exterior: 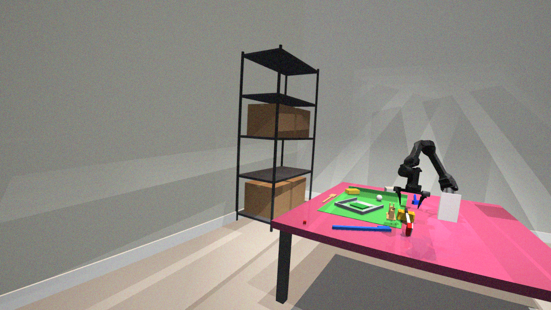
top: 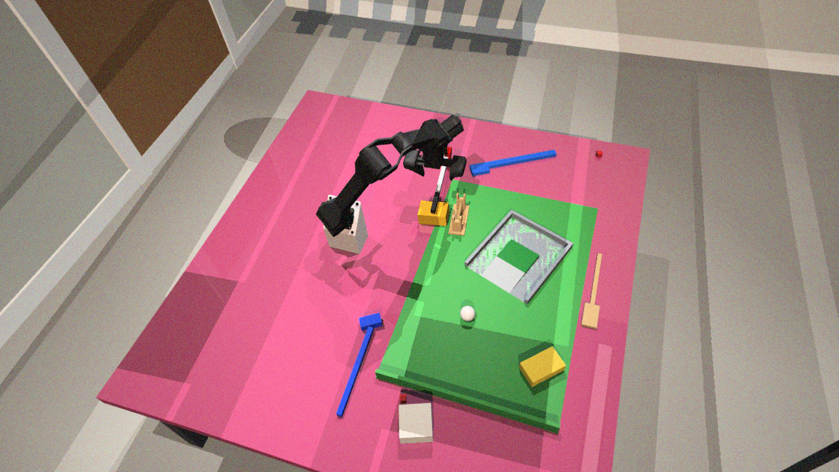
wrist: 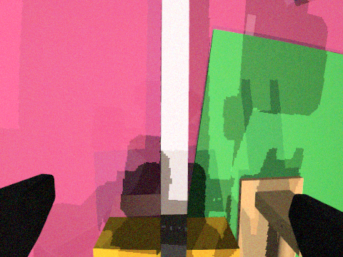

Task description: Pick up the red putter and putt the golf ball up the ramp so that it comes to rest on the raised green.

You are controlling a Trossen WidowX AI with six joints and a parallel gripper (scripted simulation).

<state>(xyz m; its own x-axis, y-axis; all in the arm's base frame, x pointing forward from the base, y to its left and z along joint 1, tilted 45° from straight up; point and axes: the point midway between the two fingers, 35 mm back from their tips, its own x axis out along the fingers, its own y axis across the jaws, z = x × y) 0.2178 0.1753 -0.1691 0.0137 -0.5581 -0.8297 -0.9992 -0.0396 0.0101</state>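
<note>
My gripper tip is 10 mm past the red putter, 50 mm to the right of it and 60 mm above it. Also, from my gripper tip: wooden figure: 90 mm ahead, 70 mm to the right, 60 mm below; green mat: 260 mm ahead, 280 mm to the right, 100 mm below; grey frame: 300 mm ahead, 140 mm to the right, 90 mm below.
</note>
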